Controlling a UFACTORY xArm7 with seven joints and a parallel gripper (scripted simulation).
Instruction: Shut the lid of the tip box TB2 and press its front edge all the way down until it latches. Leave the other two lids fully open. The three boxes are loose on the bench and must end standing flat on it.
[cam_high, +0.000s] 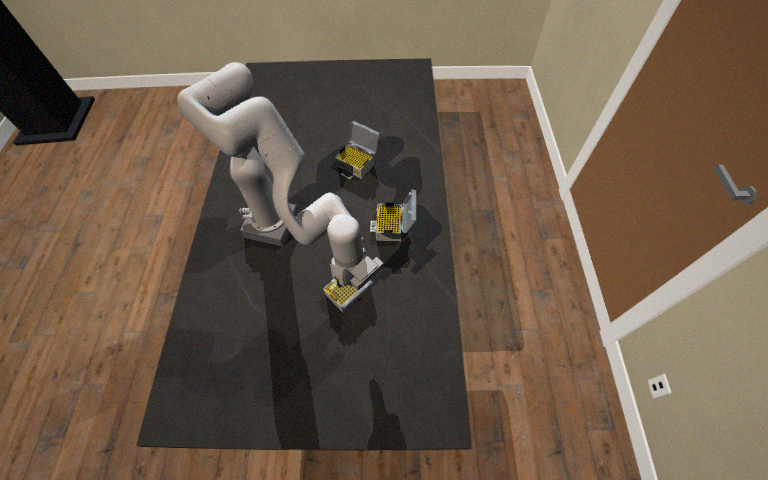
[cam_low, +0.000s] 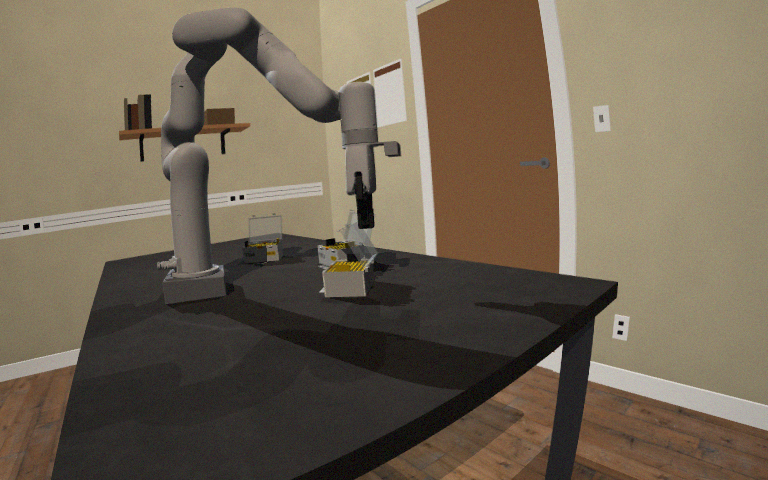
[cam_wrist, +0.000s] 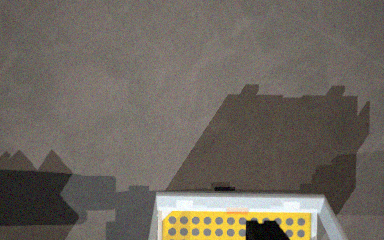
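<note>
Now: the lid 50 mm below my hand, 10 mm to the left of it and 10 mm behind it. Round my hand: tip box 90 mm below, 30 mm to the left, 30 mm behind; then label tab 150 mm below, 80 mm to the left, 70 mm behind.
</note>
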